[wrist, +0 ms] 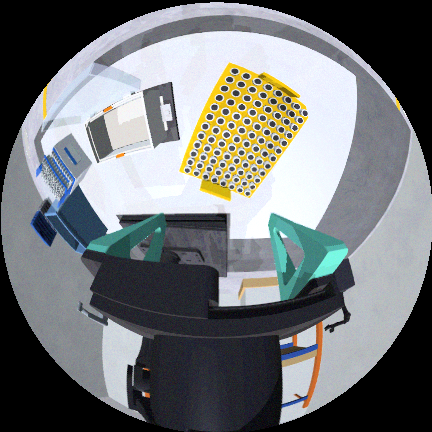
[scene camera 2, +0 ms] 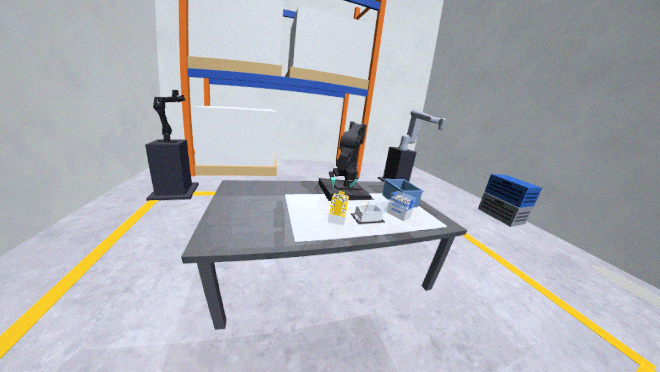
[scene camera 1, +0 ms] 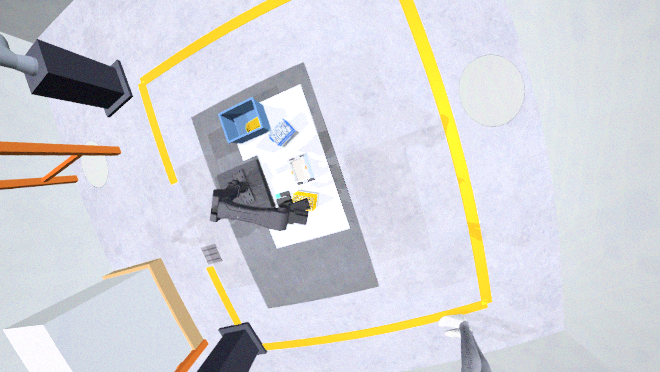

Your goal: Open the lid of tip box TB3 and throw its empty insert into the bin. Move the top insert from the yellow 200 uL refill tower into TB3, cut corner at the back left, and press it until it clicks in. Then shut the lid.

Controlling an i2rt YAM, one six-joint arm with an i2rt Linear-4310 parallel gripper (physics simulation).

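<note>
TB3 is a clear box in a dark holder with orange side marks. Its transparent lid stands open, and no insert shows inside. A yellow insert lies in the blue bin. The yellow refill tower stands beside TB3, its top insert full of tips, with a yellow tab at each end. My gripper is open and empty, above and to the robot-base side of the tower. In scene camera 1 the arm partly hides the tower.
A blue tip tower stands between TB3 and the bin. The objects stand on a white mat on the grey table. The black robot base plate is at the table's edge.
</note>
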